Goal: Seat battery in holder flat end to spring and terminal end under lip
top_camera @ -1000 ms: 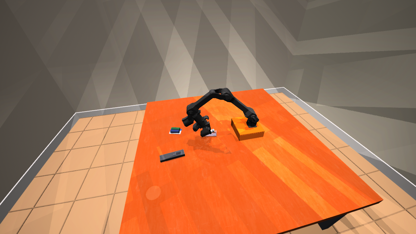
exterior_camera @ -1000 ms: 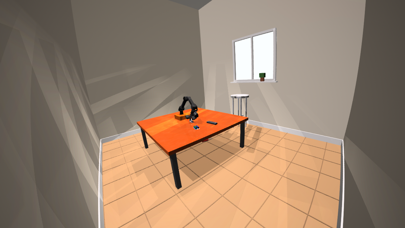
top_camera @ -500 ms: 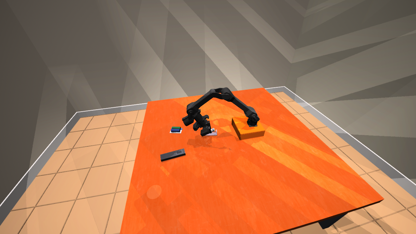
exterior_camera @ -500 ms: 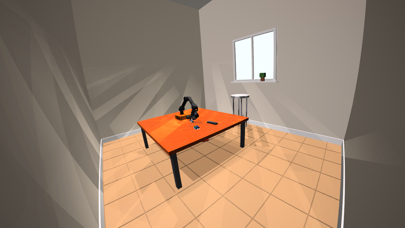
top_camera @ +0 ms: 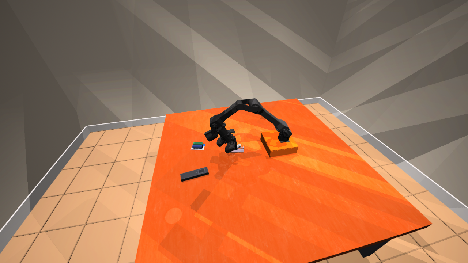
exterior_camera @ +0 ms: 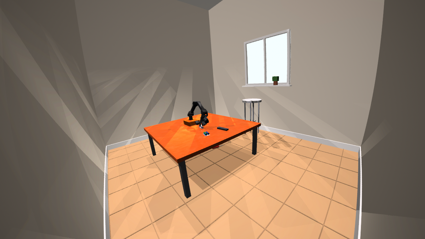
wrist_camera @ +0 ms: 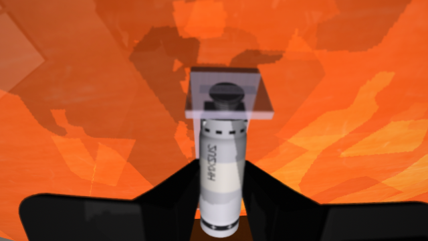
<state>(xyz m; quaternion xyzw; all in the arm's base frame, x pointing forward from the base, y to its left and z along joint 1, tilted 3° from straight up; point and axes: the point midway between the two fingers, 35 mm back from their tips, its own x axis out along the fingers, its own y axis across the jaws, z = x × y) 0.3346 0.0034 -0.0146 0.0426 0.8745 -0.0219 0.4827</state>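
The white battery lies 1 cm above my gripper tip. Also, from my gripper tip: white card 27 cm ahead, 8 cm to the right, 1 cm below; black remote control 27 cm ahead, 17 cm to the left, 1 cm below.
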